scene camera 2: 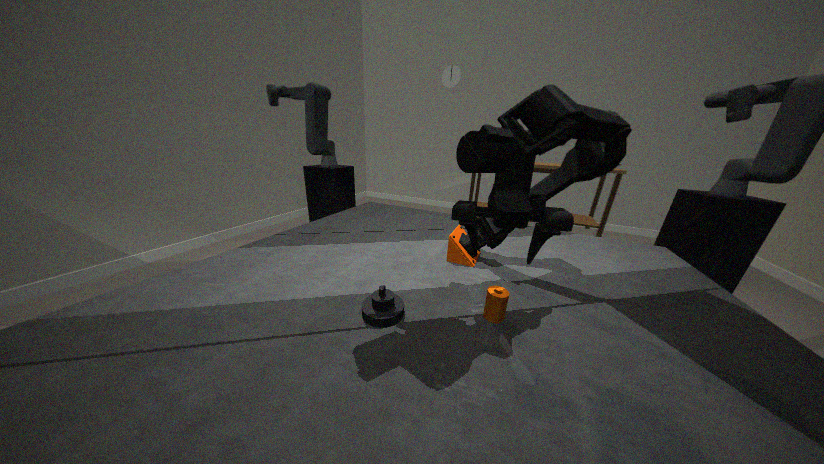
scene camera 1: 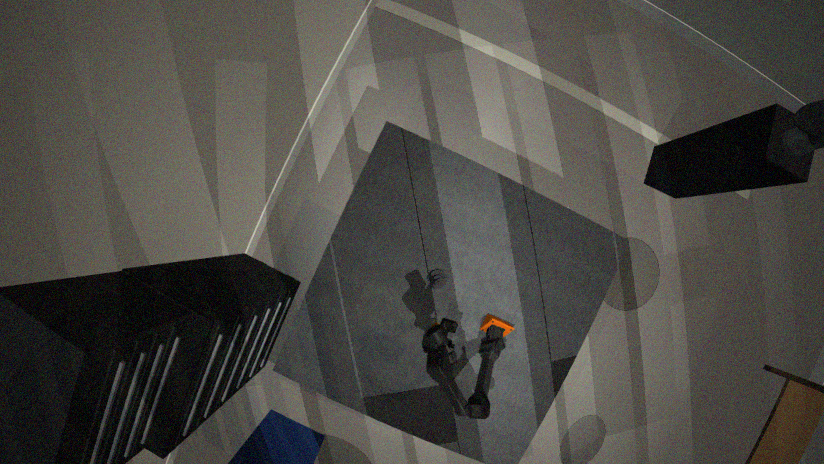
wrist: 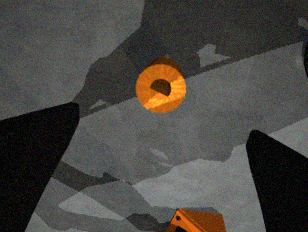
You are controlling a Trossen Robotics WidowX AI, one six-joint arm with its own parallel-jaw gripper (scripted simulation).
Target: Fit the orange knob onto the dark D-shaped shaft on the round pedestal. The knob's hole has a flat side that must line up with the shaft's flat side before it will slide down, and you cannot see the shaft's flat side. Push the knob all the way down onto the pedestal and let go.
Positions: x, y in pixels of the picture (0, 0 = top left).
Labels:
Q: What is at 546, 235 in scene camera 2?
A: The gripper.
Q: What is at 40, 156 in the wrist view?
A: The gripper.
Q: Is the gripper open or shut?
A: Open.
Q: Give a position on an orange knob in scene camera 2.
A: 497, 297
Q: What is the gripper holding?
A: Nothing.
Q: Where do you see a dark shaft pedestal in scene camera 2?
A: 383, 308

